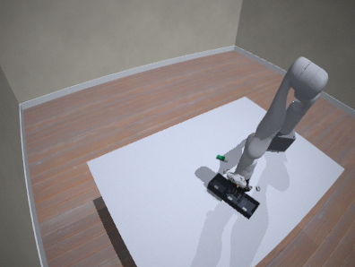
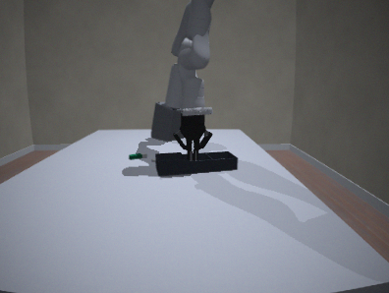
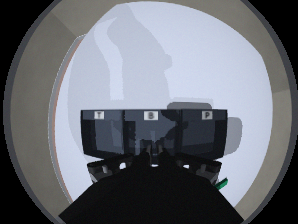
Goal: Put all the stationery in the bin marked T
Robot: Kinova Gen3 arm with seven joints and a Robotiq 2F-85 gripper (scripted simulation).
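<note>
My gripper is now 20 mm short of the long black bin, 10 mm to the right of it and 10 mm above it. The rest, counted from my hand: tiny pale thing 120 mm behind, 50 mm to the left, 30 mm below; small orange thing 60 mm behind, 30 mm to the right, 30 mm below; thin grey stick 100 mm behind, 70 mm to the right, 30 mm below.
</note>
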